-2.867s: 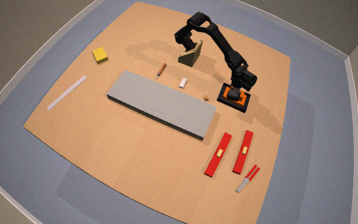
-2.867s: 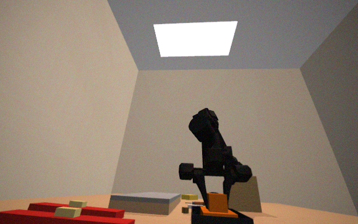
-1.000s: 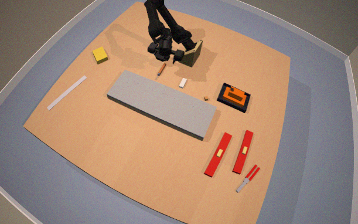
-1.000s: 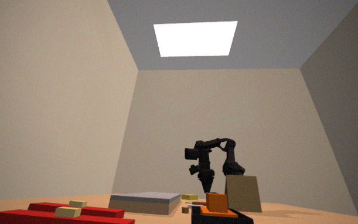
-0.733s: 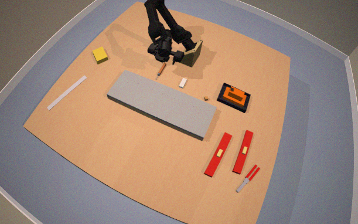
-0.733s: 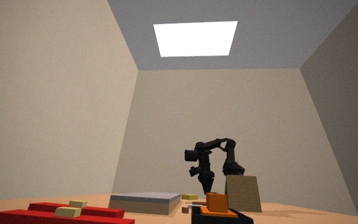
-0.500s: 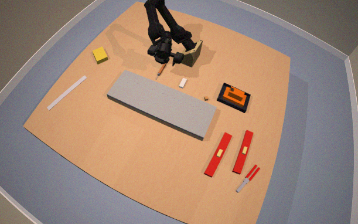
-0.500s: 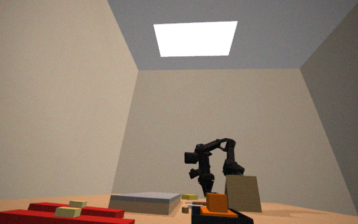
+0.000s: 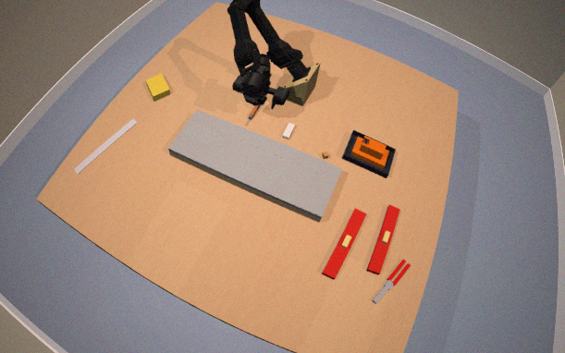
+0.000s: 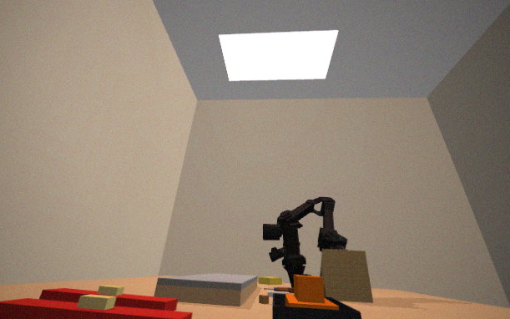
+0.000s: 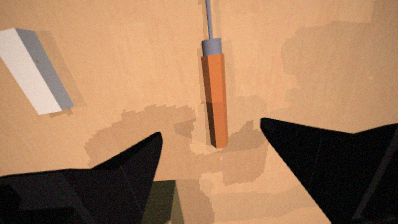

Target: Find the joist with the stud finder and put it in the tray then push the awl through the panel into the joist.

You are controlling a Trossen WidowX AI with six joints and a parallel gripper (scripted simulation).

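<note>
The awl lies 50 mm ahead of my gripper tip and 10 mm to the right of it. From my gripper tip the other things lie so: brown cube (260 mm to the left, 130 mm ahead); white block (130 mm to the left, 70 mm ahead, 10 mm below); square indicator (380 mm to the left, 60 mm ahead, 50 mm above).
</note>
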